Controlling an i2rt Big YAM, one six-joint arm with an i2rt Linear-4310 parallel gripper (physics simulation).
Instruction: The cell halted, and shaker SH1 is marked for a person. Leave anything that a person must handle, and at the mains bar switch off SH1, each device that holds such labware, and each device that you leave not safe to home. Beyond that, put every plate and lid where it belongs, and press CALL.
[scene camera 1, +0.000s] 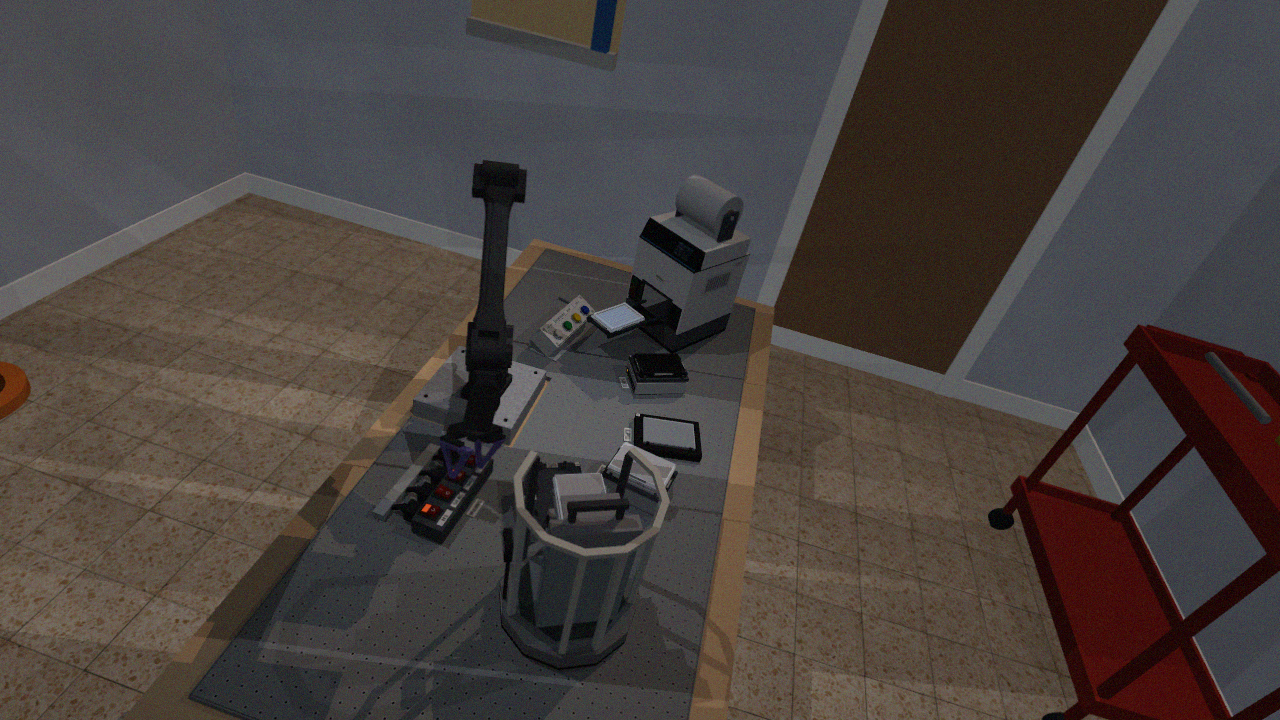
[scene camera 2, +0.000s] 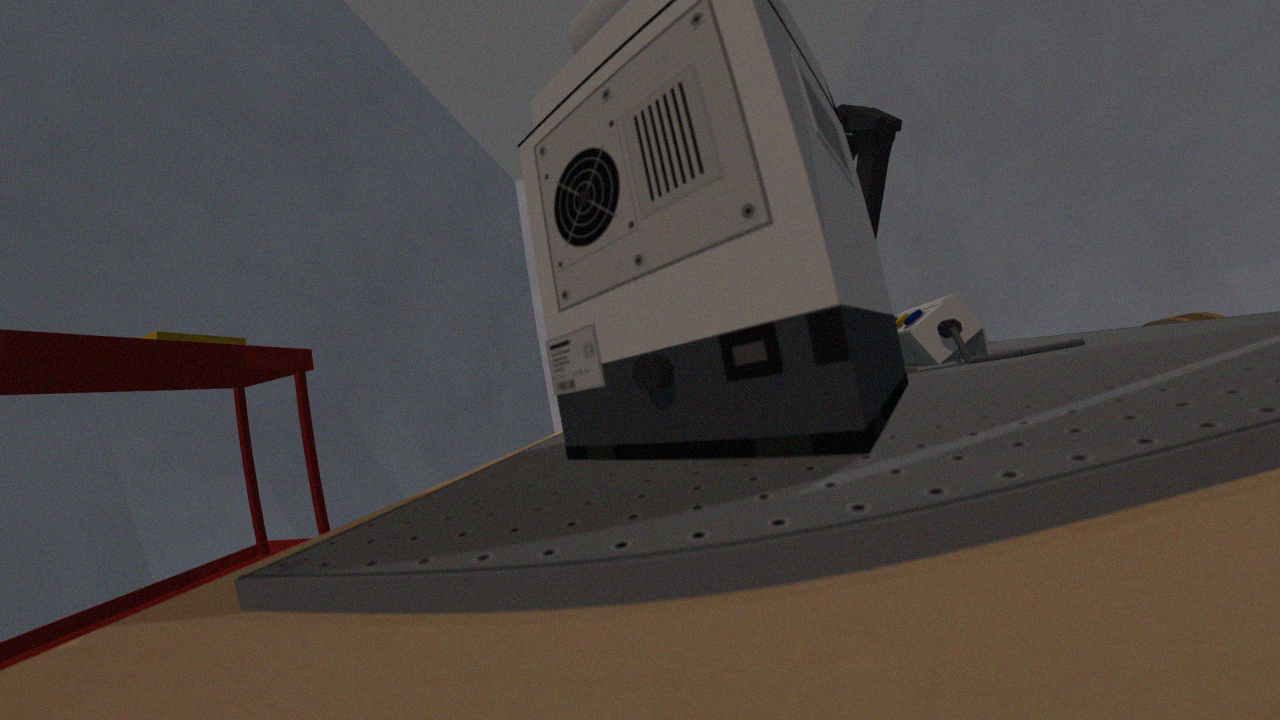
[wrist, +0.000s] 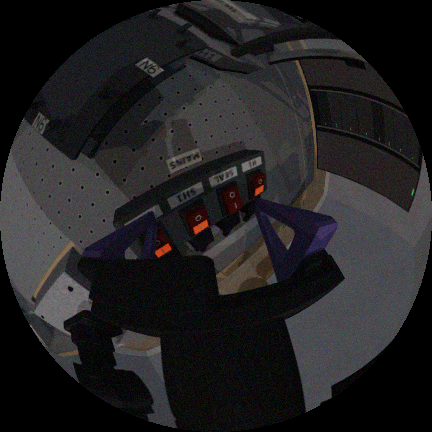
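My gripper is open and empty, its purple fingers above the mains bar. In the wrist view, the SH1 rocker lies between the fingertips and is lit. The H1 rocker is lit, the SEAL rocker is dark. The SH2 rocker is lit and partly hidden by a finger. A pale plate is on the sealer's tray. Another pale plate lies in a black frame. A white piece sits beside the cage. The button box has coloured buttons.
A tall cage stands near the bar, with a white box-like piece showing inside its rim. The sealer stands at the far end. A black-topped device stands before it. A red cart stands beside the table.
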